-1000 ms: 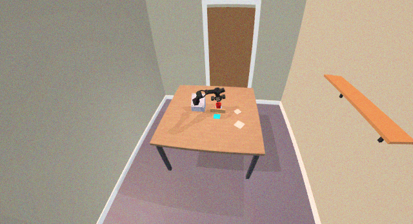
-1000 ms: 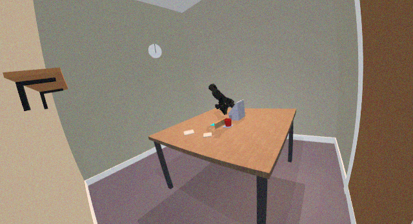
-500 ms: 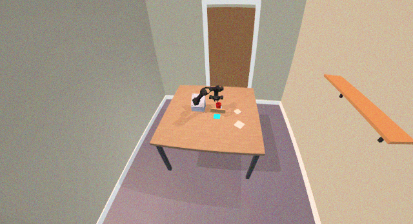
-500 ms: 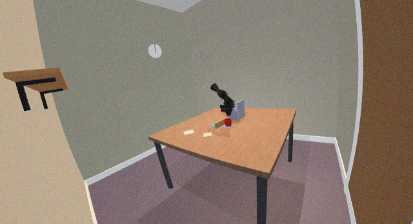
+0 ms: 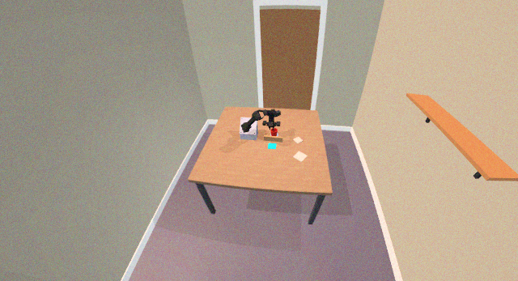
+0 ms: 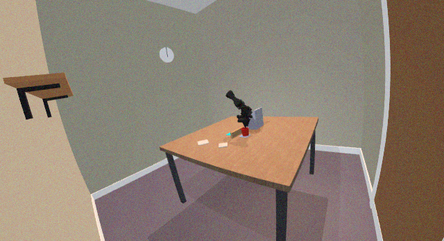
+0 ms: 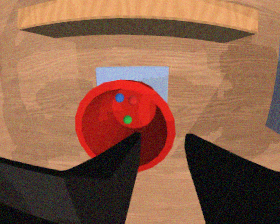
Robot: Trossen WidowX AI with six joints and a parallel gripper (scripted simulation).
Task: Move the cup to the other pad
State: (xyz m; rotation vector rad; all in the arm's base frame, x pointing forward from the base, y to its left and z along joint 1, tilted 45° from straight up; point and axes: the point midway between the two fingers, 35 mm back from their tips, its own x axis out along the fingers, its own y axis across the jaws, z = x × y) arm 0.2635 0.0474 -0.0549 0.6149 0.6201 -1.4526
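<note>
My gripper tip is 30 mm short of the red cup and 40 mm above it. Also, from my gripper tip: low wooden bar (30 mm ahead, 90 mm to the right, 60 mm below); light blue pad (30 mm ahead, 90 mm below); green marble (30 mm ahead, 10 mm to the left, 60 mm below).
</note>
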